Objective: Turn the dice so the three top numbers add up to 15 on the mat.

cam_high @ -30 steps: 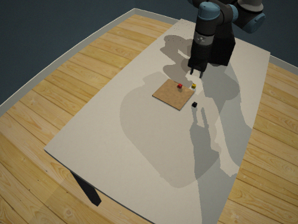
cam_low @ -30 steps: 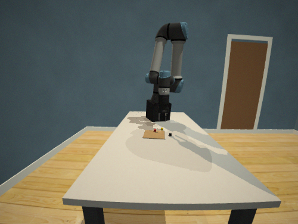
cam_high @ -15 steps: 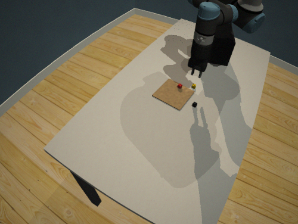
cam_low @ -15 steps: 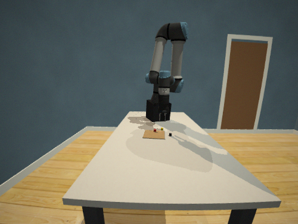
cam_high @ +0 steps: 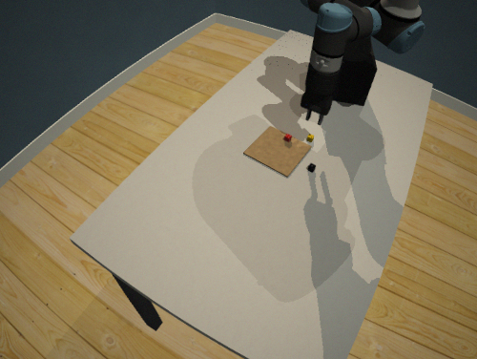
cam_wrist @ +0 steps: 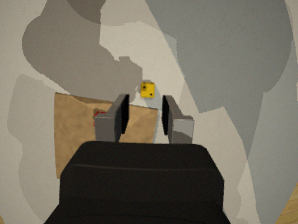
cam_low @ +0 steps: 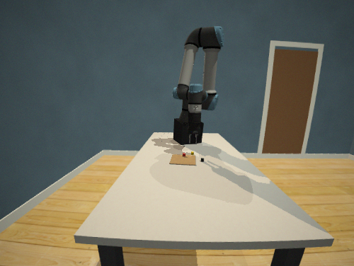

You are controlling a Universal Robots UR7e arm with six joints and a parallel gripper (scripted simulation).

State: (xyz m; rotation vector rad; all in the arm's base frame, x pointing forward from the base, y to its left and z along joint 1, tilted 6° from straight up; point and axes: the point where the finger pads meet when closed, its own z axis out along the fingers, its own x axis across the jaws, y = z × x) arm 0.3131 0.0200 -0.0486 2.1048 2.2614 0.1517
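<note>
My gripper is now 90 mm above the yellow die. The rest, counted from my hand: black die 100 mm ahead, 90 mm below, 50 mm to the left; then red die 80 mm below, 50 mm to the right, 40 mm ahead; then brown mat 90 mm below, 90 mm ahead, 60 mm to the right.
</note>
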